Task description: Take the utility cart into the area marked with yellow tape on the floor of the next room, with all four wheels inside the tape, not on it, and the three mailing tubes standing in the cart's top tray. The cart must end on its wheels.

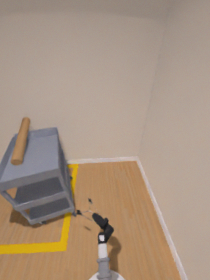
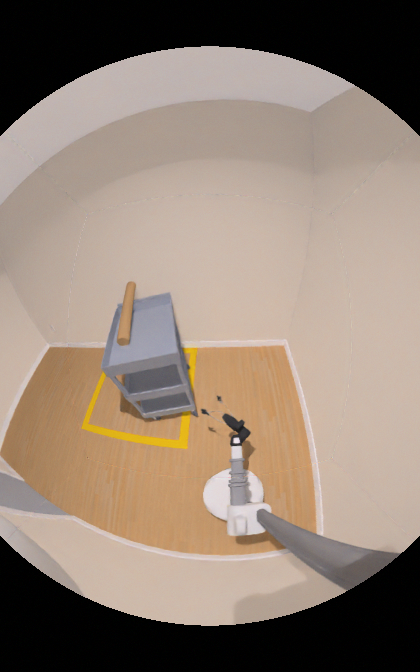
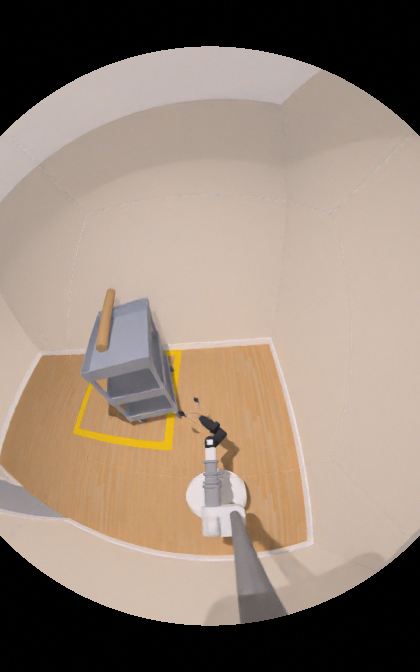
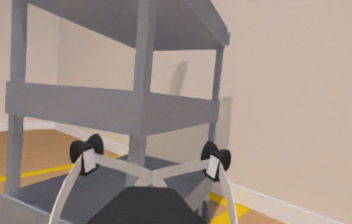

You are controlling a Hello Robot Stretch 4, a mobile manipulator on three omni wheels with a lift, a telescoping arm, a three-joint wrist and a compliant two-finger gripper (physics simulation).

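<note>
The grey utility cart stands upright, largely within the yellow tape outline. Its near right wheel is at the right tape line; I cannot tell exactly which side of it. One brown mailing tube lies lengthwise along the top tray's left side; the other two do not show. My gripper is open and empty, low beside the cart's near right corner. I cannot tell whether the left fingertip touches it.
The back wall stands close behind the cart. The right wall is to the right of my arm. My white base is on the wooden floor, right of the near tape corner.
</note>
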